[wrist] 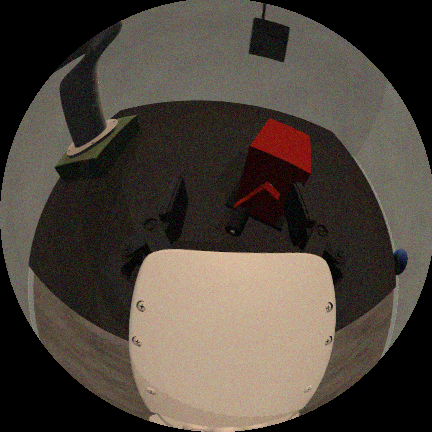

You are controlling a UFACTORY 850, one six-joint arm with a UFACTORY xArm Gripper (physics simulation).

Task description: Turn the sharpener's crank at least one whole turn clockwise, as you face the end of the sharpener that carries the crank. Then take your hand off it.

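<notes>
The red sharpener [282, 152] stands right of centre in the wrist view, its end with the crank in shadow and facing my side. The crank's red arm [253, 194] shows below the body, with its black handle [236, 223] at the lower left, pointing toward me. My gripper [237, 190] is wide open and empty. The handle shows in the gap between the two fingers, closer to the right one; I cannot tell whether it lies at fingertip depth. The right finger hides part of the sharpener's lower right side.
A dark arm-like column on a green base block [95, 162] stands at the left on the dark table top [190, 130]. A dark square panel [269, 40] hangs at the top, beyond the table. A blue round object [400, 261] shows at the right, past the table's edge.
</notes>
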